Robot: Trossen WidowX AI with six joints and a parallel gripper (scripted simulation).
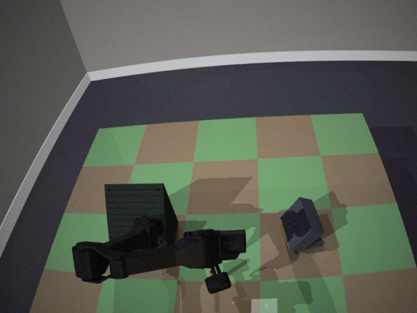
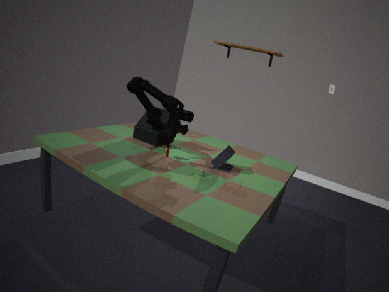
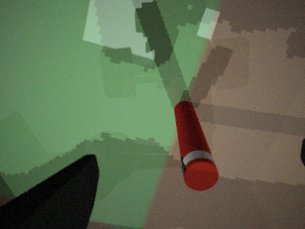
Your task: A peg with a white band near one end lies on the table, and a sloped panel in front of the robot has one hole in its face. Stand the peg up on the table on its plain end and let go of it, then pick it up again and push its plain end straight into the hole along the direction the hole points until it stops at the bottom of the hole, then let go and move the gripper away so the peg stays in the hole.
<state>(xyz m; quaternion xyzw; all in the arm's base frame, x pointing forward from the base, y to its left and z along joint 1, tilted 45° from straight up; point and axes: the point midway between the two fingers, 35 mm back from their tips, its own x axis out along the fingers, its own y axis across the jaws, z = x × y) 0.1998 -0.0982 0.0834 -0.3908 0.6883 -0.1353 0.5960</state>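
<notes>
My gripper tip is now 1 cm above the red peg. The rest, counted from my gripper tip: dark sloped panel: 27 cm ahead, 17 cm to the left, 1 cm below.
</notes>
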